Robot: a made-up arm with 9 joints.
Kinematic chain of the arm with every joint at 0, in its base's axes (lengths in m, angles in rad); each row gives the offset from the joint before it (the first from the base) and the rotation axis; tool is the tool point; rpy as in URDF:
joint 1: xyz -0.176 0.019 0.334 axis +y
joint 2: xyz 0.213 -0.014 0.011 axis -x
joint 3: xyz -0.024 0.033 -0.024 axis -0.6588 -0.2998 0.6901
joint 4: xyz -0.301 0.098 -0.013 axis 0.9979 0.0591 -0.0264
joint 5: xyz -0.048 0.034 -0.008 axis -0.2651 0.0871 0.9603
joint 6: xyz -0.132 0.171 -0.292 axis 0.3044 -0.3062 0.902
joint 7: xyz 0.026 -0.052 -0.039 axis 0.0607 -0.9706 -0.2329
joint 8: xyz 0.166 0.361 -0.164 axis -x
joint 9: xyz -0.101 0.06 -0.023 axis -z
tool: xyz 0.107 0.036 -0.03 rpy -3.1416 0 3.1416
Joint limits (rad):
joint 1: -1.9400..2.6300
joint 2: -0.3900..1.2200
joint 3: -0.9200..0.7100
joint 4: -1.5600..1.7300
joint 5: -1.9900..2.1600
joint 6: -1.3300..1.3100
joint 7: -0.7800..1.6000
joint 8: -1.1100..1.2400
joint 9: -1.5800..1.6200
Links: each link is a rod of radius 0.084 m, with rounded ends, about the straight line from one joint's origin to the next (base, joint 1, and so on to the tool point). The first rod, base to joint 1, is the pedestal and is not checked.
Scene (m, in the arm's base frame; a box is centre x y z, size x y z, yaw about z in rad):
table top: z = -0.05
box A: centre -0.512 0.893 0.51 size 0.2 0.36 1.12 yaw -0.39
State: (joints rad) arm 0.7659 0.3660 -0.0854 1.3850 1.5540 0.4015 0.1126 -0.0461 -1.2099
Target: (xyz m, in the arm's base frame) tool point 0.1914 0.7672 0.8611
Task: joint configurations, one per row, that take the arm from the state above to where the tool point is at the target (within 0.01 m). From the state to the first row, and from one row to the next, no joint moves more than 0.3 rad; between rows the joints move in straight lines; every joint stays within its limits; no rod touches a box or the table.
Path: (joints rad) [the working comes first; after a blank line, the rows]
Joints at the target: 1.1653 0.1686 -0.3852 1.6829 1.0453 -0.0295 0.5748 -0.1014 -1.0455
Straight joint move there: touches box A.

1: 1.0285 0.2912 -0.1049 1.4540 1.5938 0.5832 0.1118 -0.1617 -1.2446
2: 1.2912 0.2165 -0.1244 1.5230 1.6337 0.7649 0.1110 -0.2772 -1.2794
3: 1.5538 0.1417 -0.1439 1.5920 1.6735 0.9466 0.1102 -0.3928 -1.3141
4: 1.8164 0.0669 -0.1634 1.6610 1.7134 1.1283 0.1094 -0.5084 -1.3489
5: 2.0790 -0.0078 -0.1829 1.7300 1.7532 1.3100 0.1086 -0.6240 -1.3836
6: 1.8963 0.0275 -0.2233 1.7206 1.6117 1.0421 0.2018 -0.5195 -1.3160
7: 1.7136 0.0627 -0.2638 1.7112 1.4701 0.7742 0.2951 -0.4149 -1.2484
8: 1.5308 0.0980 -0.3043 1.7018 1.3285 0.5063 0.3883 -0.3104 -1.1807
9: 1.3481 0.1333 -0.3448 1.6923 1.1869 0.2384 0.4816 -0.2059 -1.1131
10: 1.1653 0.1686 -0.3852 1.6829 1.0453 -0.0295 0.5748 -0.1014 -1.0455

